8 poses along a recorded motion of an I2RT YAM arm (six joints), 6.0 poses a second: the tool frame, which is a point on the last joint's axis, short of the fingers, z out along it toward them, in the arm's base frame.
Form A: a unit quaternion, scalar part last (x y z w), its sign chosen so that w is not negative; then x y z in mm.
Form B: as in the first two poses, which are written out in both.
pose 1, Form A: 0.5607 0.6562 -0.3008 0.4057 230.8 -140.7 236.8
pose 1, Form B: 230.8 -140.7 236.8 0.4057 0.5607 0.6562 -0.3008
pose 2, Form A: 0.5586 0.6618 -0.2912 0.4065 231.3 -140.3 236.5
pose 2, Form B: 231.3 -140.3 236.5 0.4065 0.5586 0.6618 -0.2912
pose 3, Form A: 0.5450 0.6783 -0.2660 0.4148 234.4 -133.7 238.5
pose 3, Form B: 234.4 -133.7 238.5 0.4148 0.5450 0.6783 -0.2660
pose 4, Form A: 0.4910 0.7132 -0.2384 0.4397 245.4 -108.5 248.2
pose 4, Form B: 245.4 -108.5 248.2 0.4397 0.4910 0.7132 -0.2384
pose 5, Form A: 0.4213 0.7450 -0.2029 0.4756 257.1 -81.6 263.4
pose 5, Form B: 257.1 -81.6 263.4 0.4756 0.4213 0.7450 -0.2029
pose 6, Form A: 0.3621 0.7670 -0.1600 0.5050 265.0 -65.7 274.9
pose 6, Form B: 265.0 -65.7 274.9 0.5050 0.3621 0.7670 -0.1600
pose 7, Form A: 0.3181 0.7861 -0.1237 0.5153 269.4 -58.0 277.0
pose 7, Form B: 269.4 -58.0 277.0 0.5153 0.3181 0.7861 -0.1237
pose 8, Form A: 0.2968 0.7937 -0.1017 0.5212 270.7 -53.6 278.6
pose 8, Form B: 270.7 -53.6 278.6 0.5212 0.2968 0.7937 -0.1017
